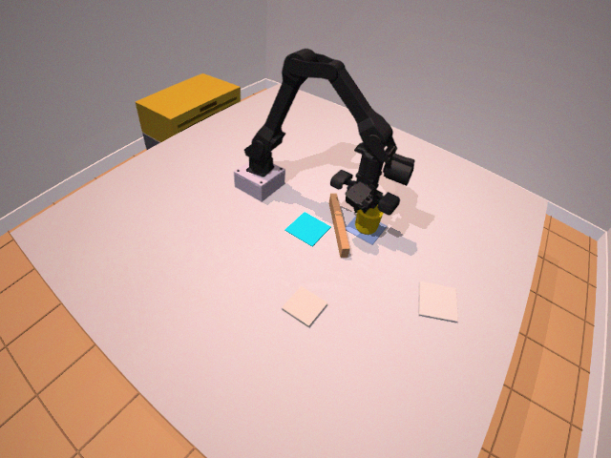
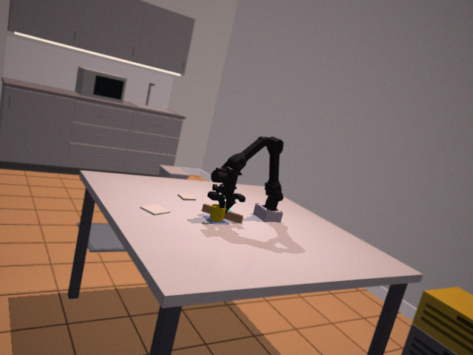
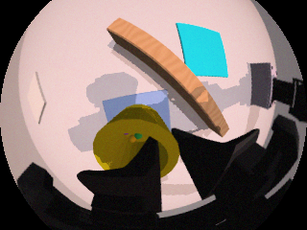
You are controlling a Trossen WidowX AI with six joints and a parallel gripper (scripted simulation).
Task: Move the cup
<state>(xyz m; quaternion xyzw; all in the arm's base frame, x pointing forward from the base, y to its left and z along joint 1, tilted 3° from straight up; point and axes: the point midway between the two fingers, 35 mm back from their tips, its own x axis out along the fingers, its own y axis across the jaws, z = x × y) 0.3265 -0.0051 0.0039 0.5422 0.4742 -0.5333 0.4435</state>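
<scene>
The cyan pad is 110 mm behind my gripper tip, 90 mm to the right of it and 50 mm below it. From my gripper tip the other things lie so: yellow cup: 20 mm ahead; wooden bar: 40 mm behind, 50 mm to the right, 30 mm below.
</scene>
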